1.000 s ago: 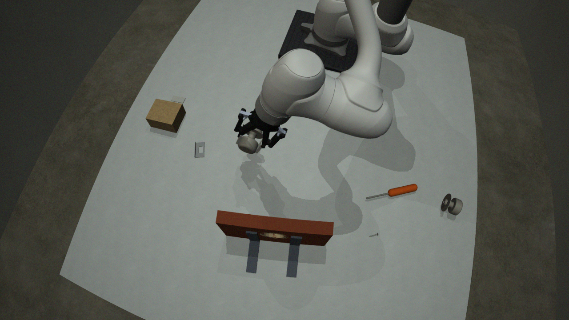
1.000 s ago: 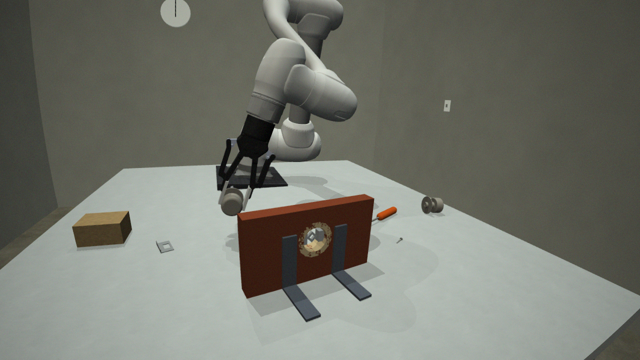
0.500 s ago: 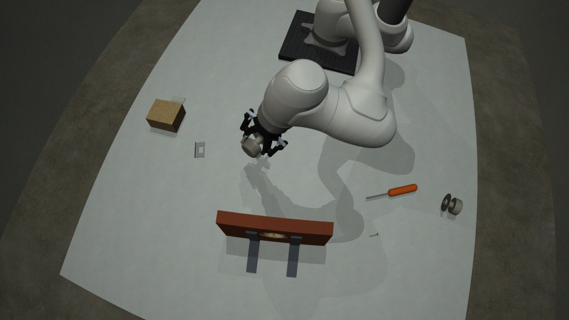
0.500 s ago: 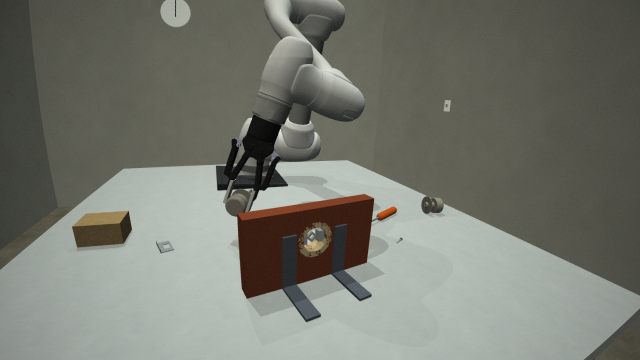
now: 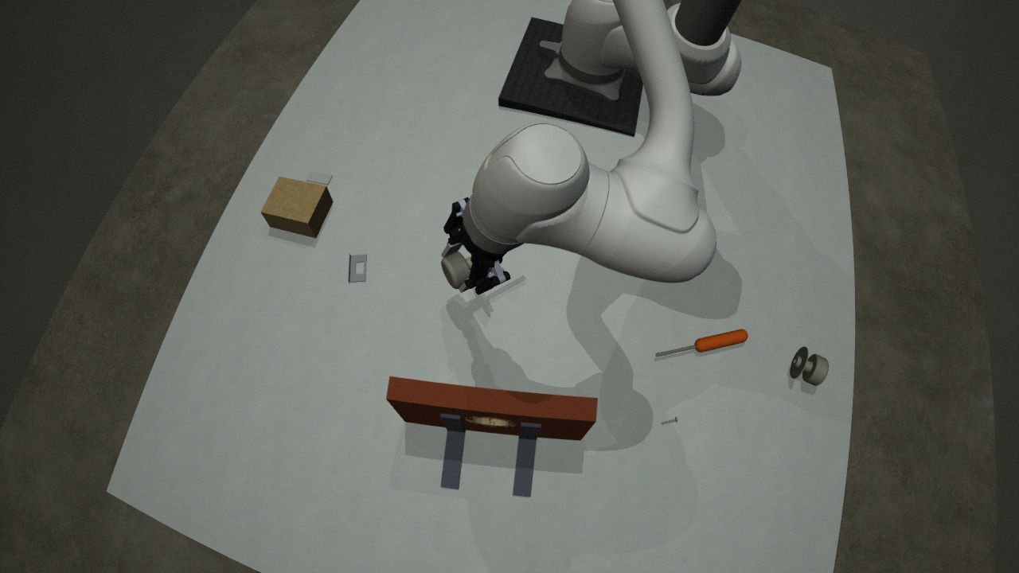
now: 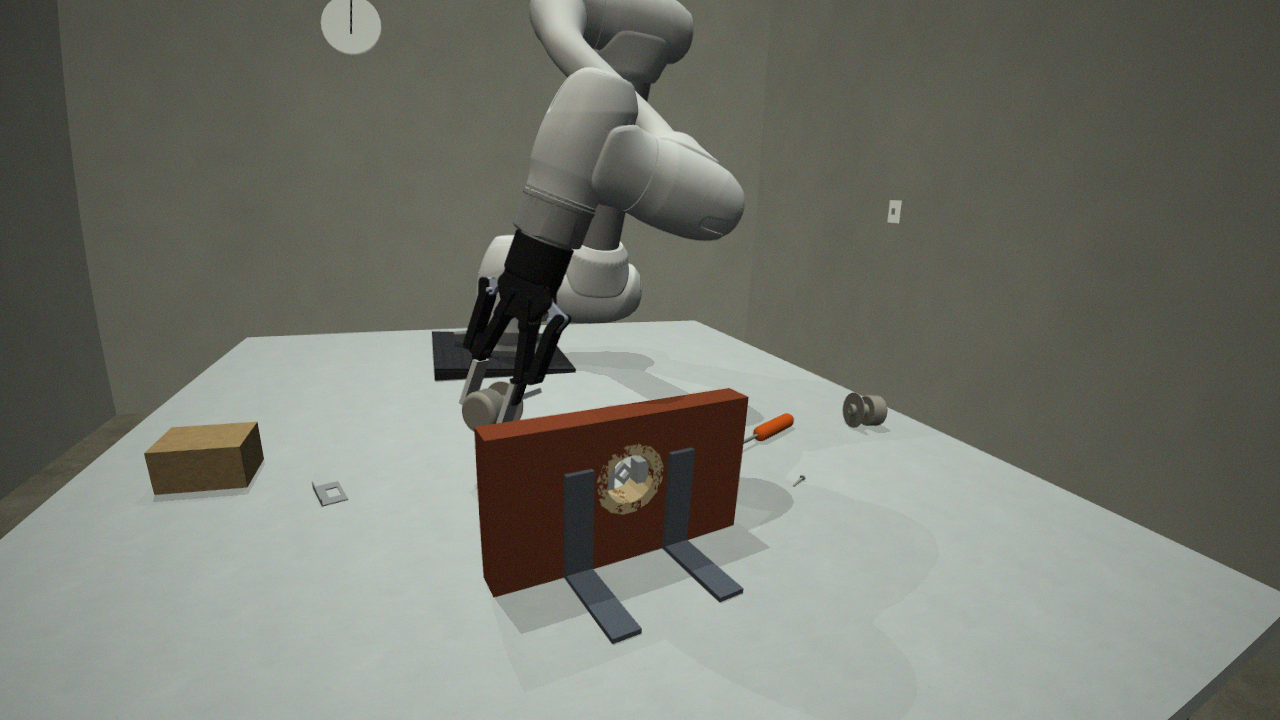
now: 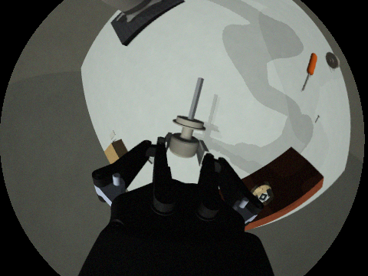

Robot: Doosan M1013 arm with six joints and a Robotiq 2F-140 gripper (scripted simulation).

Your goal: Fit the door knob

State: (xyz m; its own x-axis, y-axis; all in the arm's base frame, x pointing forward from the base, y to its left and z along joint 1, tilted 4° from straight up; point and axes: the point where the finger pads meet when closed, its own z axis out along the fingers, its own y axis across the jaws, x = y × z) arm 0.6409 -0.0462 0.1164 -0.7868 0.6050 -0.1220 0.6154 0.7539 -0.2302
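Right now the square socket is 20 cm ahead of my hand, 13 cm to the left of it and 3 cm below it. From my hand the other things lie so: cardboard box 40 cm to the right, 9 cm below, 4 cm behind; then red-brown wood panel 20 cm ahead, 13 cm to the left, 3 cm below; then orange-handled screwdriver 44 cm to the left, 11 cm below, 6 cm behind.
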